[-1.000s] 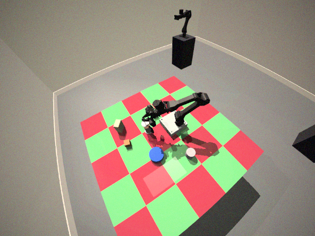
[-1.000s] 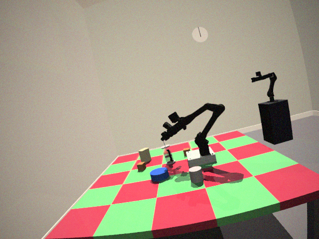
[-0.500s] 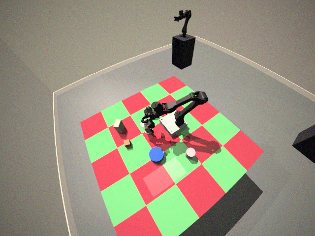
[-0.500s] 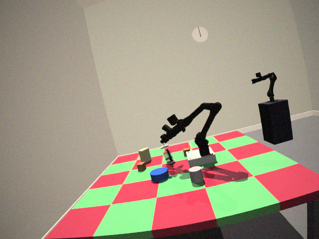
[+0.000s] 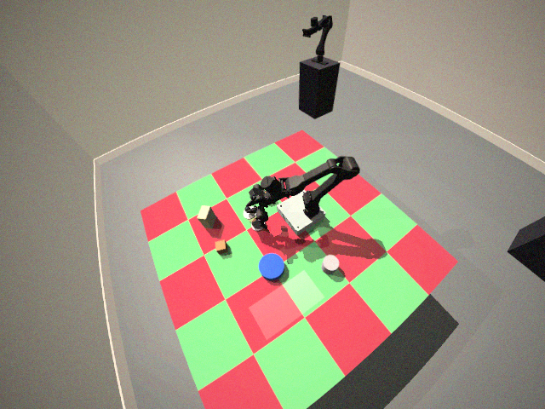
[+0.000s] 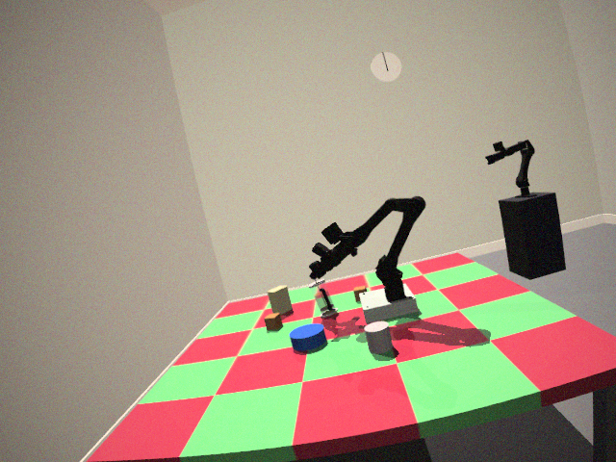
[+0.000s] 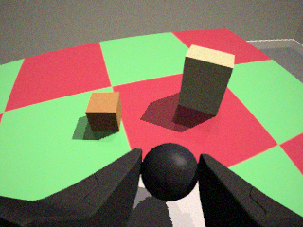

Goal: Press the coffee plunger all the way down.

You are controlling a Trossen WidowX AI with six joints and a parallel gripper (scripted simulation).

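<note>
Right now my gripper tip is 80 mm above the coffee press, 20 mm to the right of it and 20 mm past it. From my gripper tip the other things lie so: grey cylinder 410 mm to the left, 180 mm behind, 140 mm below.
</note>
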